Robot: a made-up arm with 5 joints.
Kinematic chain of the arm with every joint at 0, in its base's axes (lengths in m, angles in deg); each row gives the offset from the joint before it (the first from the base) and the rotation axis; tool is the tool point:
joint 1: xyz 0 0 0.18 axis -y
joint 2: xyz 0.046 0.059 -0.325 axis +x
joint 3: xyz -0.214 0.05 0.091 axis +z
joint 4: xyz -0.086 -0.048 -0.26 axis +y
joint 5: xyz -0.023 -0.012 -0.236 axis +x
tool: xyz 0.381 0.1 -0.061
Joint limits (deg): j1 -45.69..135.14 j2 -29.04..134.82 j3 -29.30..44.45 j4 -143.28..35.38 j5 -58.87..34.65
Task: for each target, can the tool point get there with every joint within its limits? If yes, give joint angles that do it. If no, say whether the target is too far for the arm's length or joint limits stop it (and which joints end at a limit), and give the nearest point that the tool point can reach.
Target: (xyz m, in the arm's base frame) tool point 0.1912 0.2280 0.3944
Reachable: yes | joints 98.96 113.78 -13.27 -30.66 27.62
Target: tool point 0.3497 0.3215 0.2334
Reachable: yes | joints 68.81 55.52 9.83 -31.86 16.49
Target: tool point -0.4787 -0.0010 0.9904
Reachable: no: joint limits stop it (at a limit: joint 1, joint 4, joint 5) | nearest point -0.3339 0.0314 0.4176 | short by 0.592 m
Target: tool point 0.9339 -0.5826 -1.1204
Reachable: no: too far | nearest point 0.5459 -0.2462 -0.5801 | short by 0.745 m
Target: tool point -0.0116 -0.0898 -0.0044
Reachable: yes | joints 75.54 31.12 1.08 -125.93 -42.31
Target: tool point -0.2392 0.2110 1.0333
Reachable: no: joint limits stop it (at a limit: joint 1, joint 5) | nearest point 0.1256 0.2061 0.6652 | short by 0.518 m
